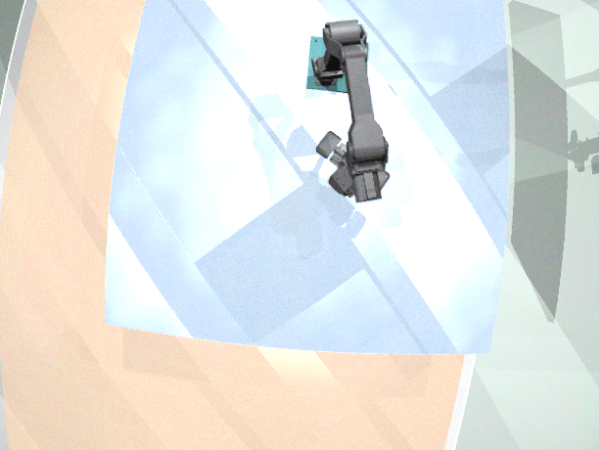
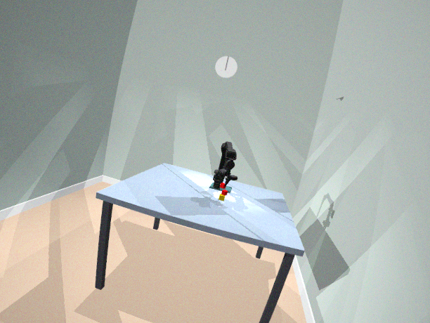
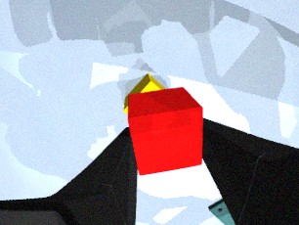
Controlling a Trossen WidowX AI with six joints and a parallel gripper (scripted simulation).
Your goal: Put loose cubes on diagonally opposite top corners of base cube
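My gripper tip is 20 mm past the yellow cube, 10 mm to the right of it and 100 mm above it.
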